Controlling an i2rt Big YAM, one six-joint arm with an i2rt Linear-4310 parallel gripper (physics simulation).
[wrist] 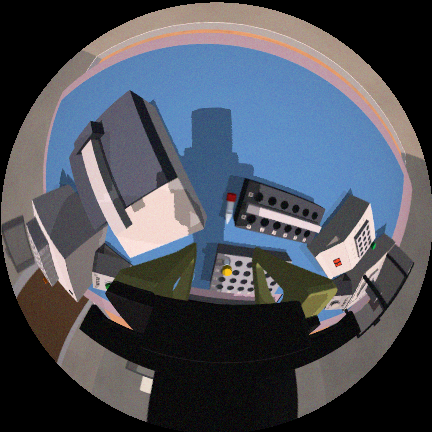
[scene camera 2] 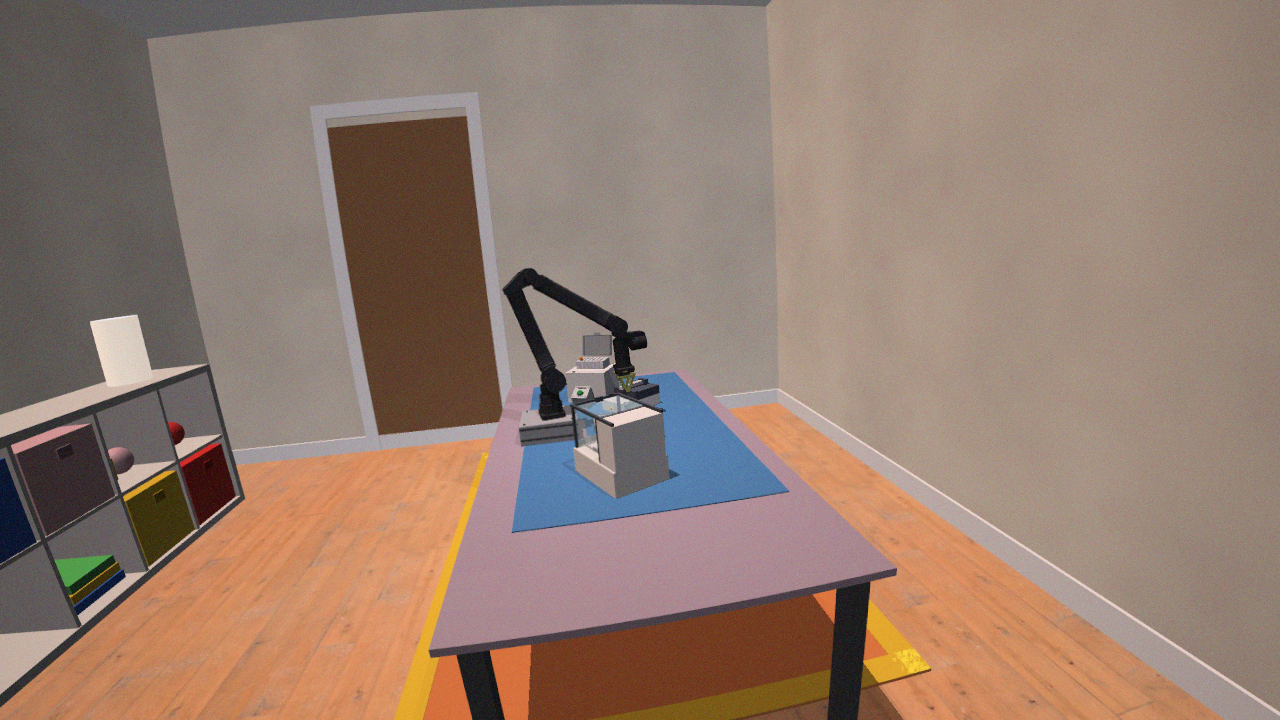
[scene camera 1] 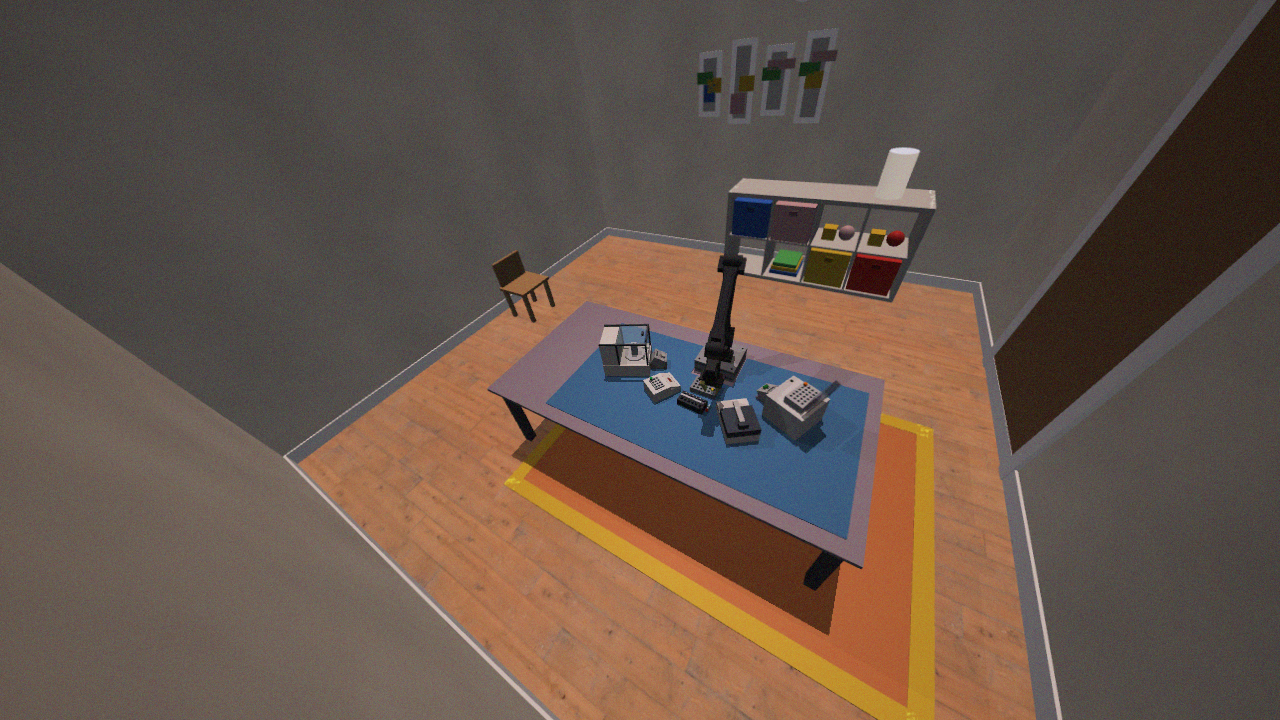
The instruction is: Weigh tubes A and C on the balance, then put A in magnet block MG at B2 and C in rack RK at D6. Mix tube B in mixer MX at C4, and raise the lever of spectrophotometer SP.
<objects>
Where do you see a mixer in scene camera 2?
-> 597,372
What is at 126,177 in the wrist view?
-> A spectrophotometer.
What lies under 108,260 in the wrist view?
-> A unit with green button.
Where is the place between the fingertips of my gripper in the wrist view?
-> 224,251
</objects>
